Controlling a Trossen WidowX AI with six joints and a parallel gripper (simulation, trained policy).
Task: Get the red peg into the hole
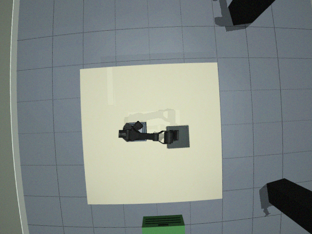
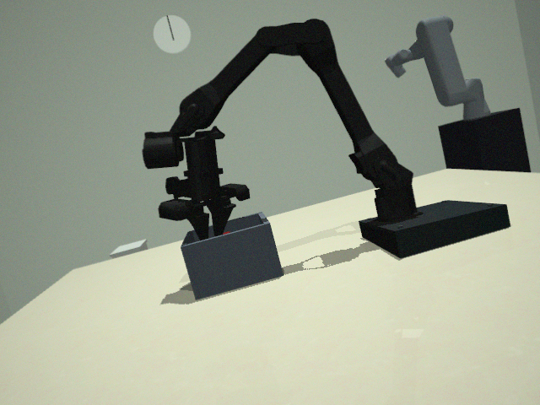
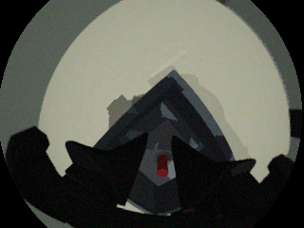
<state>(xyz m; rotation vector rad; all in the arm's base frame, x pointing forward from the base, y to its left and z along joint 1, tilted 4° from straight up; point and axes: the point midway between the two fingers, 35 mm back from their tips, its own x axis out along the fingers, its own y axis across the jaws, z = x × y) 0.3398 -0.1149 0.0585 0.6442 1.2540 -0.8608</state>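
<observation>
Now: gripper tip 30 mm to the right of the red peg, 30 mm past it and 20 mm above it. The rest, counted from my gripper tip: box (50 mm below, 30 mm to the left, 30 mm behind); plate (30 mm to the left, 30 mm below, 30 mm behind).
</observation>
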